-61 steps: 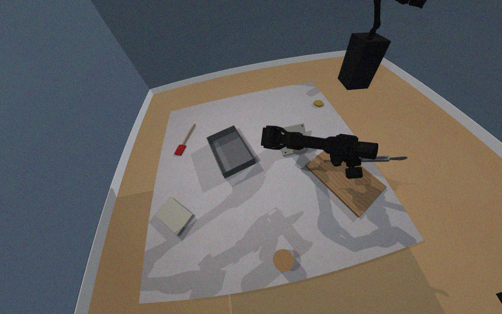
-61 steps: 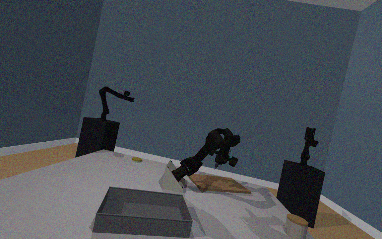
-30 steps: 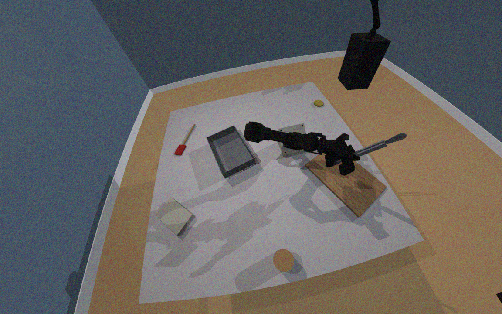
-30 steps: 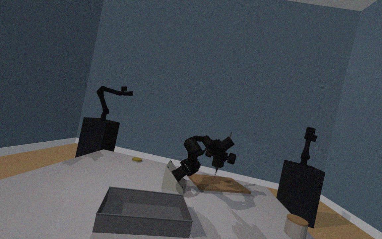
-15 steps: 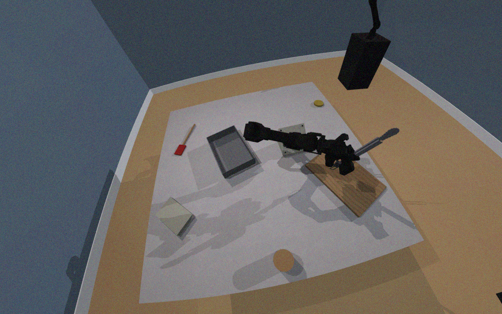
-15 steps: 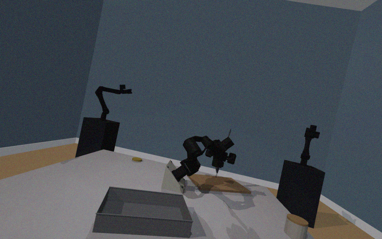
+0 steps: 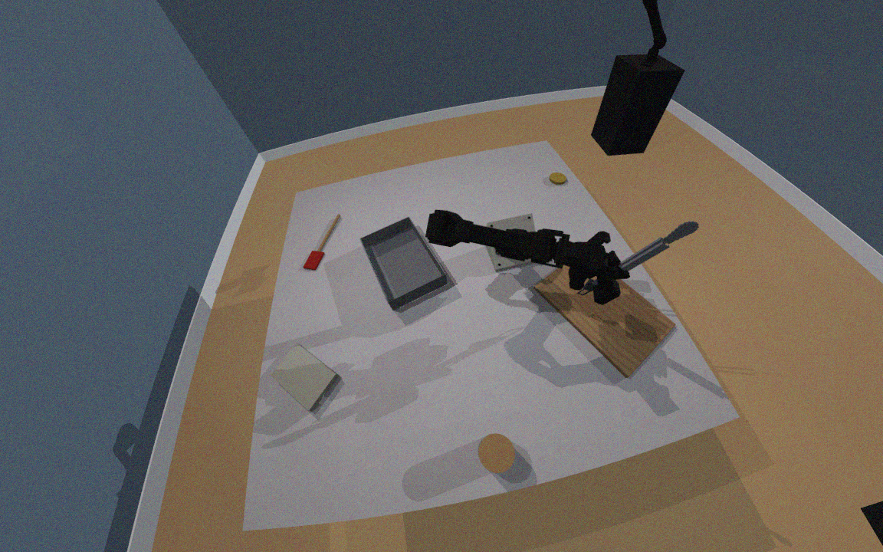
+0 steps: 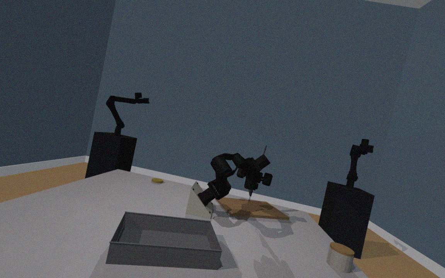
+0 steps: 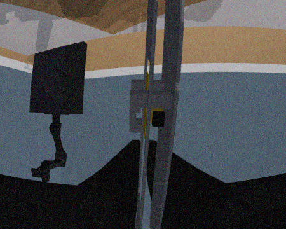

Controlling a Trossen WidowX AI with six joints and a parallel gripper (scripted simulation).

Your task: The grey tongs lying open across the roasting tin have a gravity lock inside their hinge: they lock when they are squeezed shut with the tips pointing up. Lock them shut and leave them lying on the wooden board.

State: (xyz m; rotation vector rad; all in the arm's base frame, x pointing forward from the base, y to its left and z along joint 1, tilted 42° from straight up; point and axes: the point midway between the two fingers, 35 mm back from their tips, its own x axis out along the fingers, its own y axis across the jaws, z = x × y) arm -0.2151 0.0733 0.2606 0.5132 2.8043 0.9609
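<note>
The yellow tab lies 50 mm ahead of my gripper tip, 20 mm below it and 10 mm to the right of it. From my gripper tip the other things lie so: cork-lidded jar (400 mm ahead, 340 mm to the left, 140 mm below); wooden board (170 mm below); yellow disc (610 mm to the right, 170 mm below, 60 mm behind).
</note>
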